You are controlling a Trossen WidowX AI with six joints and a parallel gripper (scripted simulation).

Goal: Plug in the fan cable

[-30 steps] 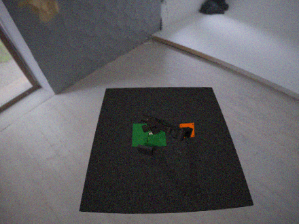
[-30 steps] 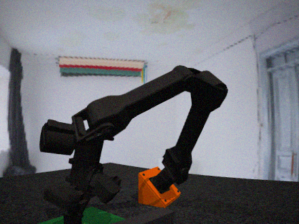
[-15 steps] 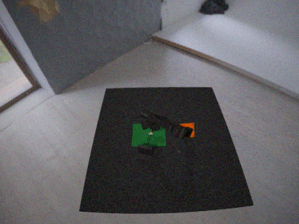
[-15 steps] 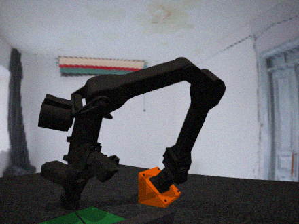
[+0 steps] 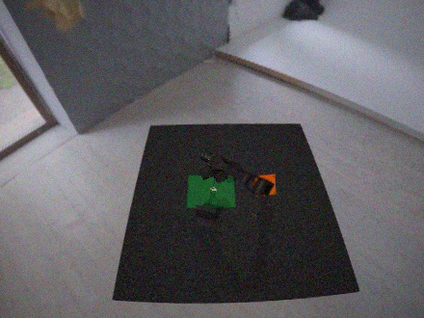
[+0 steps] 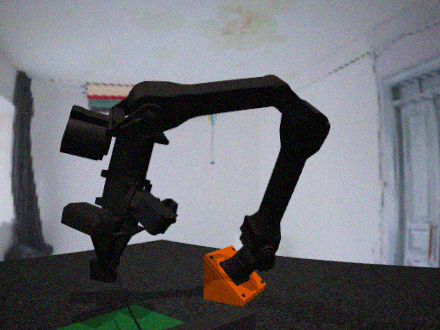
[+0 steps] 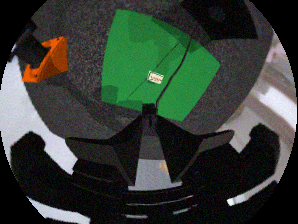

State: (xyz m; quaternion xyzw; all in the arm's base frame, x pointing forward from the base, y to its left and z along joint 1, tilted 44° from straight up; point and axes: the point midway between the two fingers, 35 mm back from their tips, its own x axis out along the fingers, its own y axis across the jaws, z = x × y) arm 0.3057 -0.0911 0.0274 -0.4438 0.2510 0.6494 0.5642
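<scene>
Now: the dark fan plug 10 mm to the right of my gripper tip. The rest, counted from my gripper tip: pale four-pin header 10 mm ahead, 30 mm to the left, 120 mm below; then black fan 70 mm ahead, 210 mm to the left, 60 mm below; then green board 30 mm ahead, 40 mm to the left, 130 mm below.
</scene>
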